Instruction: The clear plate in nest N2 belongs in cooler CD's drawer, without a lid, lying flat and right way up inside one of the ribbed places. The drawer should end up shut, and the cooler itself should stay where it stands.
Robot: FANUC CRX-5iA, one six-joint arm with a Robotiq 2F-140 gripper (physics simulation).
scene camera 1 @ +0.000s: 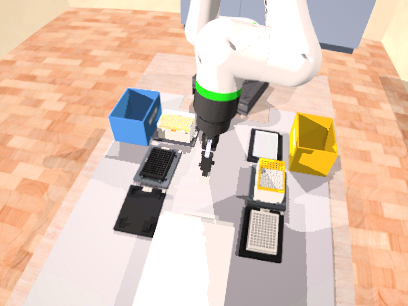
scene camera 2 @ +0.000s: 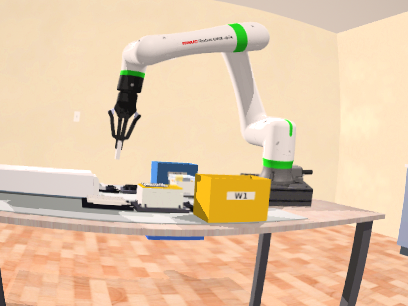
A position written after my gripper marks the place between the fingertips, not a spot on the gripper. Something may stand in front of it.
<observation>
my gripper: scene camera 1 203, 181; scene camera 2 116, 159
yellow-topped tip box: scene camera 1 269, 186; scene camera 2 158, 195
</observation>
